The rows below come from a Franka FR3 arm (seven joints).
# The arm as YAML. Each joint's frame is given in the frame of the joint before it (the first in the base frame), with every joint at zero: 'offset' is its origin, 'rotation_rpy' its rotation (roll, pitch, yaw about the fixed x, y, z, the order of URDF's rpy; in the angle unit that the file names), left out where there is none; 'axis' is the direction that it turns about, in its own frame. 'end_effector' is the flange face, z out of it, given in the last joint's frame.
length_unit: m
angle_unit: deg
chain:
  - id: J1
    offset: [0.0, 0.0, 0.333]
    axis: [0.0, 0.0, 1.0]
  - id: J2
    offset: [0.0, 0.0, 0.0]
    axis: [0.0, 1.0, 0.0]
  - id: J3
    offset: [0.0, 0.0, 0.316]
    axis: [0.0, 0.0, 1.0]
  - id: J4
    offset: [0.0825, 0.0, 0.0]
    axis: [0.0, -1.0, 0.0]
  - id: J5
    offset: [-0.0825, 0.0, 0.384]
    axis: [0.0, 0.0, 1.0]
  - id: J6
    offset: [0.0, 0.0, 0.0]
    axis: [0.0, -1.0, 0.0]
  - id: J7
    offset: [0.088, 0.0, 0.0]
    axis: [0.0, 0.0, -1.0]
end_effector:
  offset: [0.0, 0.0, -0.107]
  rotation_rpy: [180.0, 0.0, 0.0]
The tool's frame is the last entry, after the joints.
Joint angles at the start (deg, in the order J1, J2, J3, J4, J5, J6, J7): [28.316 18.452 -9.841 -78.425 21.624 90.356 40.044]
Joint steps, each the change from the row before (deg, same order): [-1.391 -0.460 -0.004 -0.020 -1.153 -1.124 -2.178]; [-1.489 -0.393 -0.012 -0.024 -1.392 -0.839 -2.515]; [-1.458 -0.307 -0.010 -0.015 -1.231 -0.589 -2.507]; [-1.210 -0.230 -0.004 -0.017 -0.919 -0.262 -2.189]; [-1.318 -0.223 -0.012 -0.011 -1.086 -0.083 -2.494]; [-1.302 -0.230 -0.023 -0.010 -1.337 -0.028 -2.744]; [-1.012 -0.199 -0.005 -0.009 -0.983 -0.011 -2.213]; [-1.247 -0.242 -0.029 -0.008 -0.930 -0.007 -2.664]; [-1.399 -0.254 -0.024 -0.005 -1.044 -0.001 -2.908]
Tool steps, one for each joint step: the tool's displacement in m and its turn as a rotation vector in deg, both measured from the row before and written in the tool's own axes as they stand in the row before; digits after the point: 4 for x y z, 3 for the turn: [0.0077 0.0140 -0.0080 -0.893 0.354 -0.997]; [0.0088 0.0154 -0.0077 -0.956 0.634 -1.172]; [0.0086 0.0151 -0.0068 -0.778 0.621 -1.147]; [0.0069 0.0125 -0.0054 -0.485 0.586 -1.044]; [0.0076 0.0140 -0.0058 -0.553 0.804 -1.219]; [0.0072 0.0147 -0.0057 -0.801 0.927 -1.452]; [0.0049 0.0116 -0.0043 -0.597 0.675 -1.220]; [0.0054 0.0143 -0.0051 -0.520 0.691 -1.423]; [0.0053 0.0163 -0.0053 -0.637 0.719 -1.512]
